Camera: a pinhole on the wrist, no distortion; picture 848 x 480 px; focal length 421.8 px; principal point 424.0 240.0 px. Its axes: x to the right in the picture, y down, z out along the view. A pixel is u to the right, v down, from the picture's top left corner.
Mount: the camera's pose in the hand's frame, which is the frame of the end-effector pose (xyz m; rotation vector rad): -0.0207 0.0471 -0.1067 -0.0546 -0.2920 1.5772
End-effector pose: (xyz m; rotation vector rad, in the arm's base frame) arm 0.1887 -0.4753 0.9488 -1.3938 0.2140 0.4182
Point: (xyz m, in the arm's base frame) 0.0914 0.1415 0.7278
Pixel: 679.7 53.4
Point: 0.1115 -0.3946 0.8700
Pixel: 657.4 154.5
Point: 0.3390 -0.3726 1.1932
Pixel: outside the picture
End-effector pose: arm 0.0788 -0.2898 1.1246 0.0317 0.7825 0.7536
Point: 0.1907 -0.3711 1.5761
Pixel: 454.1 357.6
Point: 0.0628 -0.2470 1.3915
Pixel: 589.6 320.9
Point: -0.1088 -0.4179 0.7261
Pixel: behind the camera
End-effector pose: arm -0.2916 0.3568 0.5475 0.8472 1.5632 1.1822
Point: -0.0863 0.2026 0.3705
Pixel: 143.9 327.6
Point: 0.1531 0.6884 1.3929
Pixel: outside the picture
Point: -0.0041 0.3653 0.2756
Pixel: 179.3 133.9
